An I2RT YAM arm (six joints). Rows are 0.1 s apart.
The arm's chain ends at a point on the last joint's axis. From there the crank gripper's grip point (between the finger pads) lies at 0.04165 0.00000 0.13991 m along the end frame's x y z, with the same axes.
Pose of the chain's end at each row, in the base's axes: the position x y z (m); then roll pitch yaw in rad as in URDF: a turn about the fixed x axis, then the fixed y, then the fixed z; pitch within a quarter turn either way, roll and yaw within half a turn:
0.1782, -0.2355, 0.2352, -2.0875, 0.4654, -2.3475
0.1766, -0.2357, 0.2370, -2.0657, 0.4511, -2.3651
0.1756, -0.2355, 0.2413, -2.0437, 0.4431, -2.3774
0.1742, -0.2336, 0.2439, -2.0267, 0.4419, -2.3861
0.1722, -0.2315, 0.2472, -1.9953, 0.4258, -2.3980
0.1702, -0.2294, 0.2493, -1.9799, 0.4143, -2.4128
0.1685, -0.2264, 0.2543, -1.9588, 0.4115, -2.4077
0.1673, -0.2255, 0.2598, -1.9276, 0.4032, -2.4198
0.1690, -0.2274, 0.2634, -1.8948, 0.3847, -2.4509
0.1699, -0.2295, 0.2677, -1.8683, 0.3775, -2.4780
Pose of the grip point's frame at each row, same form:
0.2606, -0.3252, 0.1547, -2.0875, 0.4654, -2.3475
0.2568, -0.3295, 0.1590, -2.0657, 0.4511, -2.3651
0.2543, -0.3326, 0.1659, -2.0437, 0.4431, -2.3774
0.2521, -0.3328, 0.1704, -2.0267, 0.4419, -2.3861
0.2481, -0.3349, 0.1775, -1.9953, 0.4258, -2.3980
0.2440, -0.3356, 0.1816, -1.9799, 0.4143, -2.4128
0.2426, -0.3340, 0.1891, -1.9588, 0.4115, -2.4077
0.2396, -0.3365, 0.1985, -1.9276, 0.4032, -2.4198
0.2366, -0.3436, 0.2065, -1.8948, 0.3847, -2.4509
0.2337, -0.3494, 0.2142, -1.8683, 0.3775, -2.4780

